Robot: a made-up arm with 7 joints. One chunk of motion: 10 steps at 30 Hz.
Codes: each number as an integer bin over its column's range. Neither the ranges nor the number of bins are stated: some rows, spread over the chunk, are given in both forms.
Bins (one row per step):
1: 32 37 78 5 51 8 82
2: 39 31 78 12 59 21 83
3: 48 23 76 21 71 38 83
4: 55 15 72 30 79 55 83
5: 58 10 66 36 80 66 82
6: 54 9 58 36 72 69 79
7: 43 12 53 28 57 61 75
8: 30 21 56 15 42 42 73
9: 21 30 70 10 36 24 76
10: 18 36 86 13 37 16 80
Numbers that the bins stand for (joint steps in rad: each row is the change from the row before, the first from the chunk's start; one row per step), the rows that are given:
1: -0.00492 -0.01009 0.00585 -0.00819 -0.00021 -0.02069 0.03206
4: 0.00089 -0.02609 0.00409 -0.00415 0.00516 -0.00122 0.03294
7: -0.00214 -0.02827 -0.00147 -0.00447 0.00094 0.00126 0.02591
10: -0.00845 -0.01082 0.00819 -0.00690 -0.00290 -0.01737 0.03030
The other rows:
2: -0.00315 -0.01445 0.00585 -0.00706 0.00132 -0.01530 0.03294
3: -0.00088 -0.02027 0.00526 -0.00561 0.00363 -0.00826 0.03294
5: 0.00165 -0.02973 0.00233 -0.00318 0.00535 0.00333 0.03206
6: 0.00064 -0.03045 -0.00001 -0.00318 0.00382 0.00458 0.02942
8: -0.00542 -0.02173 -0.00060 -0.00658 -0.00194 -0.00661 0.02415
9: -0.00770 -0.01518 0.00351 -0.00738 -0.00309 -0.01406 0.02679

